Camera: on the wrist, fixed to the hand. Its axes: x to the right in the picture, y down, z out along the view.
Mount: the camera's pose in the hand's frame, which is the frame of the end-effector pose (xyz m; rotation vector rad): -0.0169 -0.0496 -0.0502 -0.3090 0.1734 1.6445
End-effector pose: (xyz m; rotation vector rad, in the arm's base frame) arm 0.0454 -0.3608 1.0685 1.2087 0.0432 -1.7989
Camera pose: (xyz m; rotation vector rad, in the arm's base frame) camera 0.0472 -0.2972 1.0336 0.6874 -0.4347 -0.2218
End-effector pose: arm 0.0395 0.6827 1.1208 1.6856 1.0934 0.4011
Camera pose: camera -0.0282 0.7001 1.1013 1.9166 -0.5112 1.6217
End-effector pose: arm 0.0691 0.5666 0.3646 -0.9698 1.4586 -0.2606
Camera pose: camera 0.0407 0.5280 0.4191 0.2636 2.0214 1.1142
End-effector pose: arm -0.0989 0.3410 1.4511 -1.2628 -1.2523 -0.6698
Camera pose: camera -0.1329 0.2774 1.4593 -1.9029 0.2835 0.2769
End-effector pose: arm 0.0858 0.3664 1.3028 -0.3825 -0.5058 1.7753
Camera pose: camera 0.1564 0.3676 1.2859 1.1558 0.2395 -2.5407
